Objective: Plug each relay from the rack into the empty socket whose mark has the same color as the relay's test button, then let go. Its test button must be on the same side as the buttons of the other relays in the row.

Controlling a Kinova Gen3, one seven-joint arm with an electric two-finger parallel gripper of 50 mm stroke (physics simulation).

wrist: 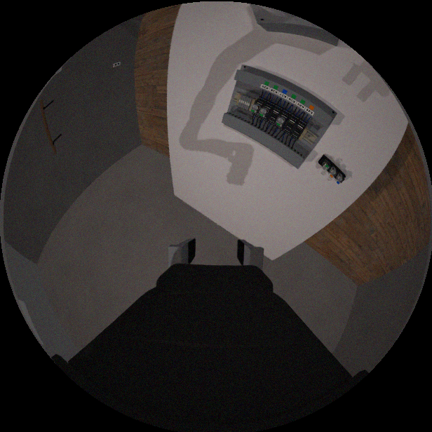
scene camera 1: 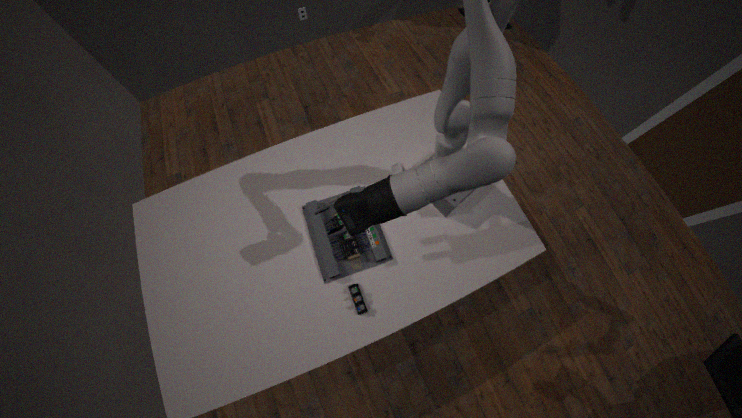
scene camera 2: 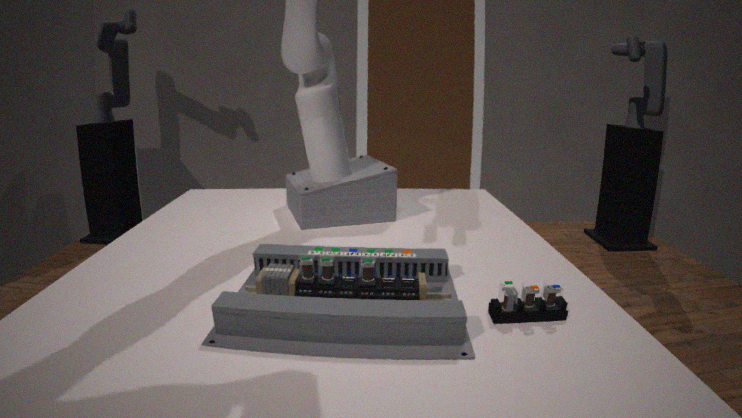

The gripper shows in the wrist view and in scene camera 1; in scene camera 2 it is out of frame. The same spot on a grey panel: point(wrist: 240, 87) is point(scene camera 2: 255, 284). The same spot on the gripper: point(wrist: 184, 252) is point(scene camera 1: 333, 201).
